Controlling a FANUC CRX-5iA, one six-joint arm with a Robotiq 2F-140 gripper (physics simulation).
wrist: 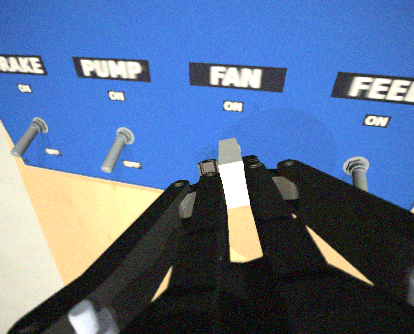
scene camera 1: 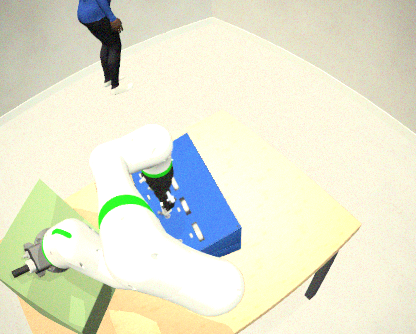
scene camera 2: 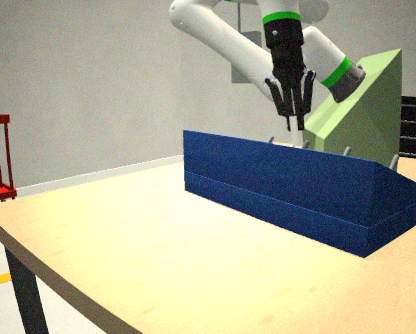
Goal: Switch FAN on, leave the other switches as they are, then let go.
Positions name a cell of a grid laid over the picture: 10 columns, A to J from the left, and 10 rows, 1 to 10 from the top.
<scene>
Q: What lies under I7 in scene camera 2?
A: A blue switch panel.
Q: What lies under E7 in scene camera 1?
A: A blue switch panel.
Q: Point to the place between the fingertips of my gripper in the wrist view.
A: F5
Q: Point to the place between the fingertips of my gripper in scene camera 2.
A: At H5
</scene>
